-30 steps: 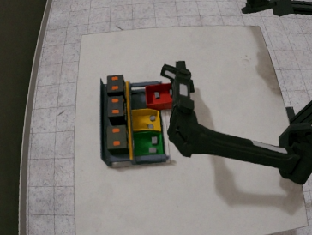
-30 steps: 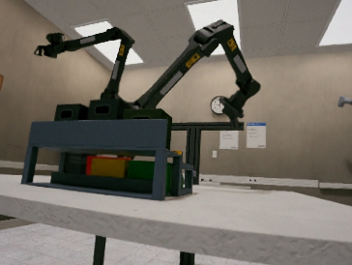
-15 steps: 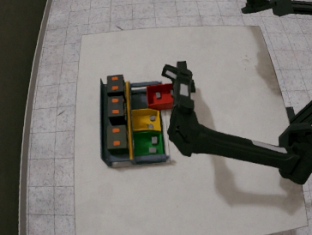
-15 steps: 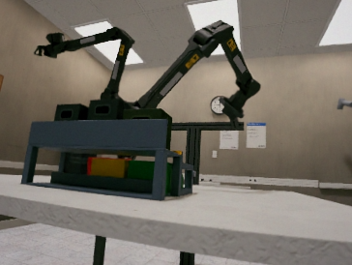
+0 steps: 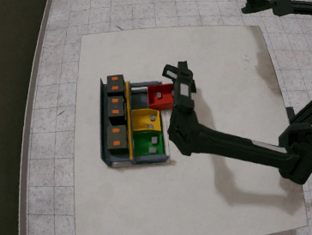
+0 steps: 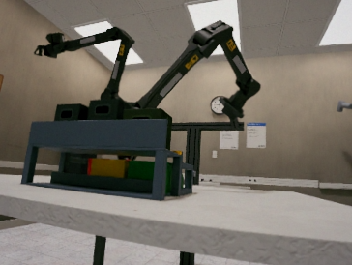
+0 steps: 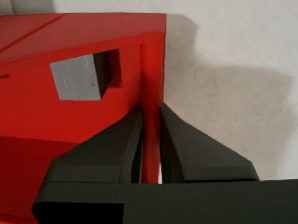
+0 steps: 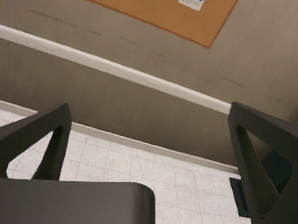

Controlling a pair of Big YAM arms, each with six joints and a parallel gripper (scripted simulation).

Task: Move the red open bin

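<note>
Right now the red bin is 80 mm ahead of my left hand. Also, from my left hand: green bin 200 mm ahead, 230 mm to the left, 10 mm below; yellow bin 200 mm ahead, 120 mm to the left, 10 mm below.
</note>
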